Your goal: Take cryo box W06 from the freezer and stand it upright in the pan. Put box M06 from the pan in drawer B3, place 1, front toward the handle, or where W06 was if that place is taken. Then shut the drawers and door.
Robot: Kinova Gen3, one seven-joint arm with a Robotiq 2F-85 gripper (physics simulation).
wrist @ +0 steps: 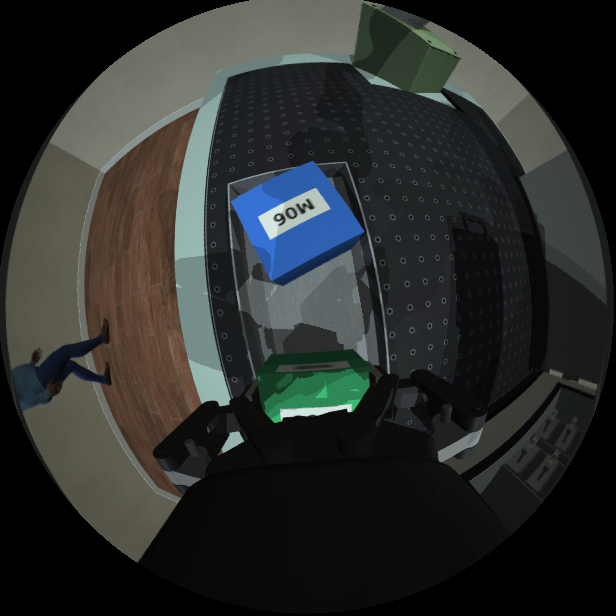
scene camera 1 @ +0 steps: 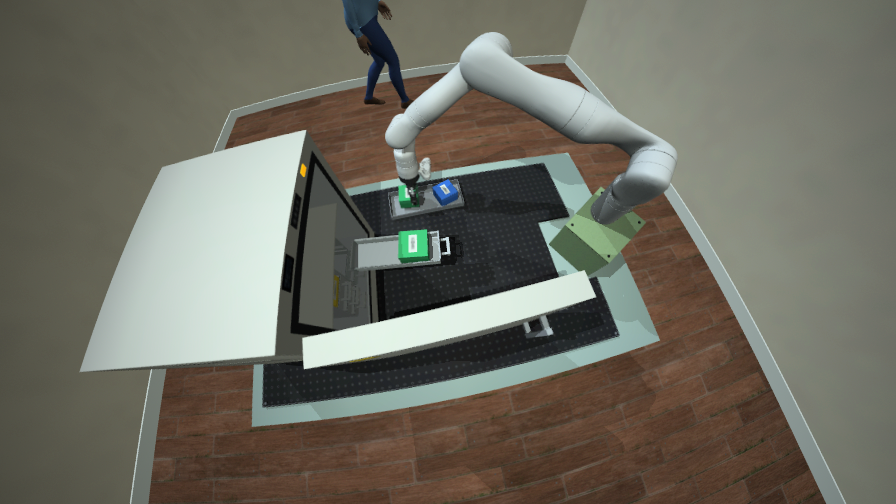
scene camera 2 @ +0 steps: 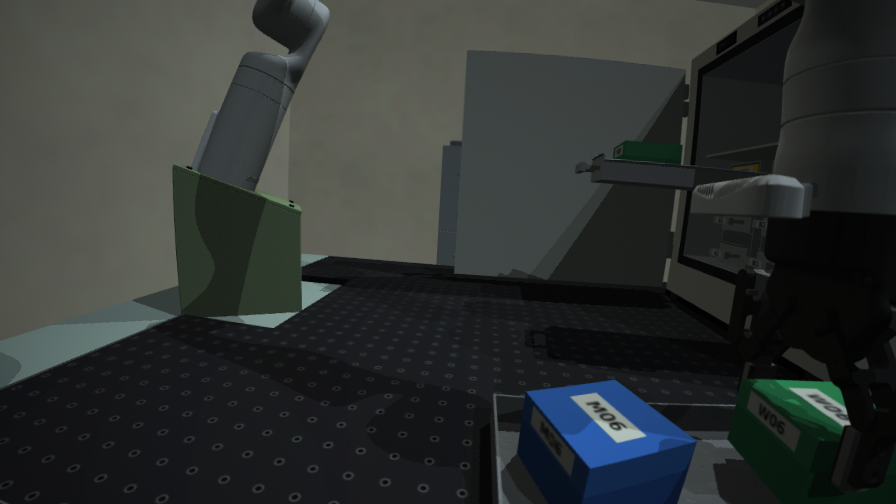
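The green box W06 (scene camera 2: 795,432) is in the grey pan (scene camera 1: 426,199), at the end nearer the freezer. My gripper (wrist: 313,396) comes down from above and is shut on this box, one finger on each side. I cannot tell whether the box rests on the pan floor. The blue box M06 (wrist: 295,221) lies in the other half of the pan, turned at an angle, label up, apart from W06. It also shows in scene camera 2 (scene camera 2: 601,438).
The freezer (scene camera 1: 250,250) has its door (scene camera 1: 448,319) swung wide open. One drawer (scene camera 1: 401,249) is pulled out with another green box (scene camera 1: 413,245) near its handle. The arm's green base (scene camera 1: 595,241) stands at the right. A person (scene camera 1: 375,43) walks at the back.
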